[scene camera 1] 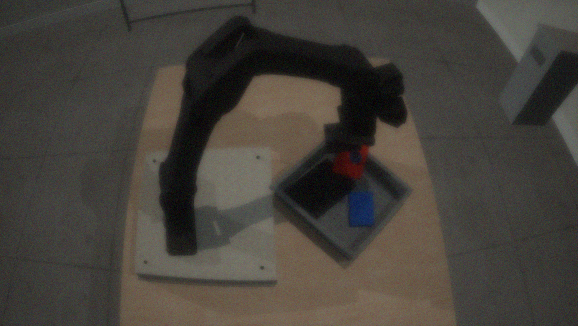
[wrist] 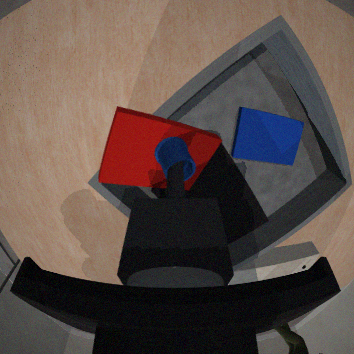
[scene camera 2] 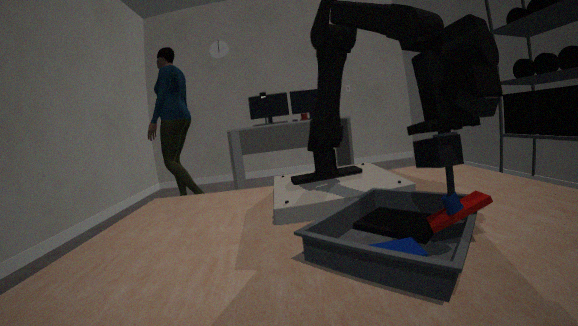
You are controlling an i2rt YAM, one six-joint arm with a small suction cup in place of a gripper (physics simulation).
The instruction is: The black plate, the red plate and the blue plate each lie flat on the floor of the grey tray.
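Places are measured from the arm's base along level axes (x ahead, y left, z up), in millimetres.
Where they show: hand at its tool point: (scene camera 1: 355, 160) (wrist: 174, 148) (scene camera 2: 452, 215); arm's base at its link origin: (scene camera 1: 180, 213) (scene camera 2: 327, 176).
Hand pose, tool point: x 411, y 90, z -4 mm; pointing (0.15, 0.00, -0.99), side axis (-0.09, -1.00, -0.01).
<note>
Each offset is from my tool point to the top centre of the thing.
The grey tray {38 mm back, 74 mm right, 9 mm up} (scene camera 1: 311, 238) (scene camera 2: 375, 272) (wrist: 310, 80) stands on the table. The black plate {91 mm back, 45 mm right, 27 mm down} (scene camera 1: 316, 192) (scene camera 2: 390, 223) (wrist: 235, 200) lies flat on its floor, partly hidden in the wrist view. The blue plate {3 mm back, 109 mm right, 28 mm down} (scene camera 1: 361, 210) (scene camera 2: 402, 246) (wrist: 269, 137) lies on the tray floor, apart from the black plate. The red plate (scene camera 1: 345, 167) (scene camera 2: 475, 201) (wrist: 130, 150) is tilted, its low end inside the tray beside the black plate, its high end over the tray's far-side rim. My suction cup (scene camera 1: 356, 157) (scene camera 2: 452, 205) (wrist: 175, 157) is against its upper face, with the suction off.
The white base board (scene camera 1: 235, 175) (scene camera 2: 300, 197) of the arm stands beside the tray. A person (scene camera 2: 172, 105) is by the wall at the left, and a desk (scene camera 2: 280, 139) with monitors is behind the table. A shelf unit stands at the right back.
</note>
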